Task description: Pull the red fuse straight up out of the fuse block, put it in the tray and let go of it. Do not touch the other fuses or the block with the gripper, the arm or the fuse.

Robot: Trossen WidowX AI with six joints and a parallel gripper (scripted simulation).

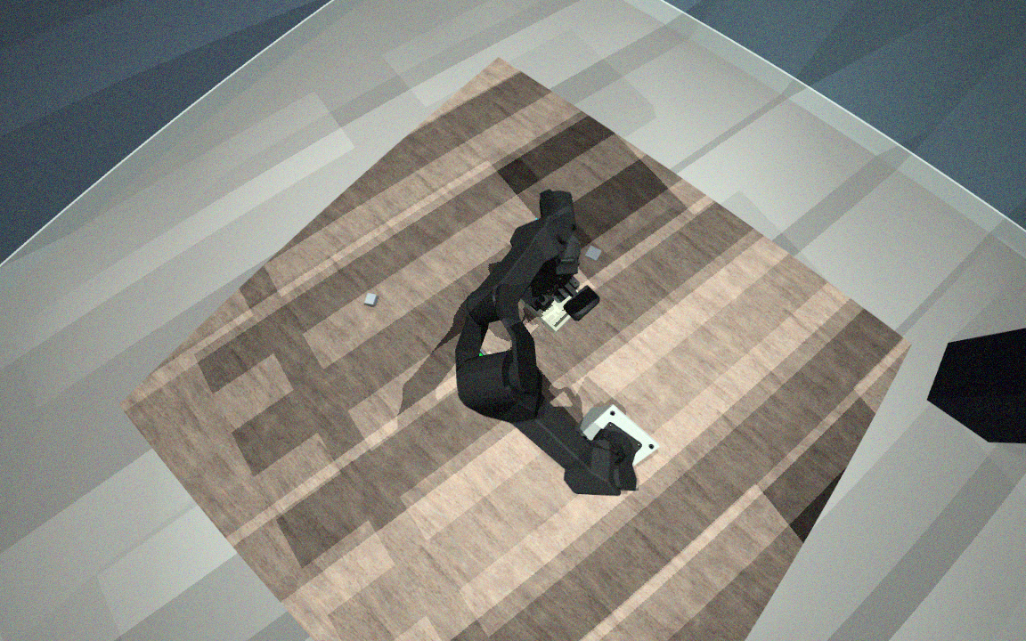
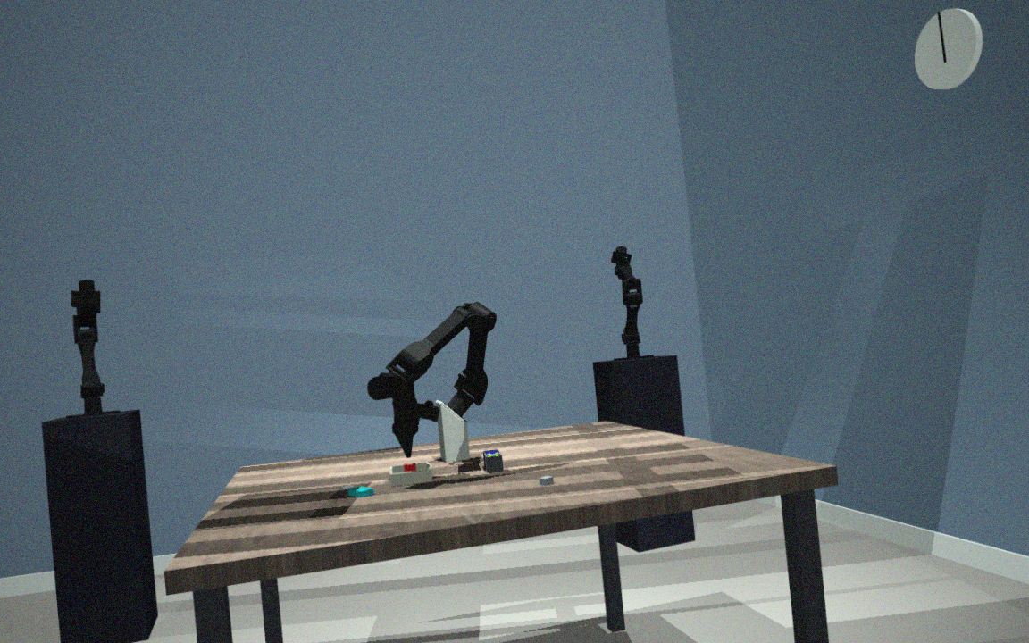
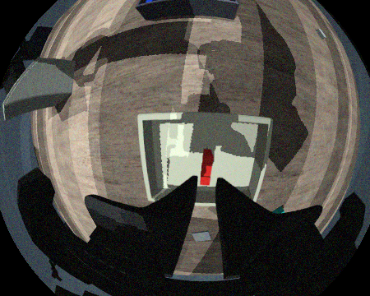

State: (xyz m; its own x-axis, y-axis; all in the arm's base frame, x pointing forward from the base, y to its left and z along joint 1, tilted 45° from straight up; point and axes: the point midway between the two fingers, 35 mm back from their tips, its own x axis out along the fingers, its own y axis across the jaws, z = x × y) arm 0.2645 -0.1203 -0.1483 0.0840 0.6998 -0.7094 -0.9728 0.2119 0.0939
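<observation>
Now: the red fuse 3 cm below my gripper tip. Also, from my gripper tip: grey cube (32 cm ahead, 24 cm to the left, 5 cm below); then teal block (11 cm ahead, 14 cm to the right, 5 cm below); then tray (5 cm below).
</observation>
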